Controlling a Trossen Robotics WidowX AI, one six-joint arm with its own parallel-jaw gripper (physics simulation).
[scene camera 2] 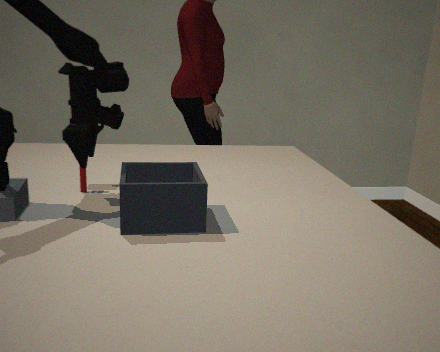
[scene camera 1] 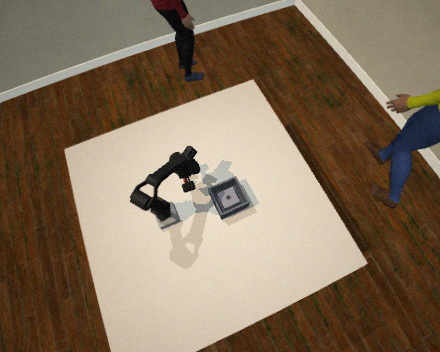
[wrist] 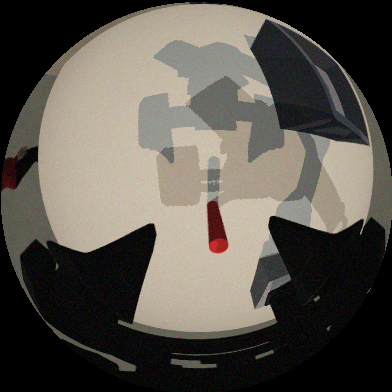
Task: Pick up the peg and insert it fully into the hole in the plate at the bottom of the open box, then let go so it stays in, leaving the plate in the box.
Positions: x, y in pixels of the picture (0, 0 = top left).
Scene:
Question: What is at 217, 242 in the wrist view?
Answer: A red peg.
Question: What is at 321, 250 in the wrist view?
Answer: My gripper.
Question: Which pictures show the dark open box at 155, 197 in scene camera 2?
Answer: Scene camera 2, scene camera 1 and the wrist view: all of them.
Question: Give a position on a dark open box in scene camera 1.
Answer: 233, 182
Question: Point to a dark open box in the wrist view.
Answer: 302, 101

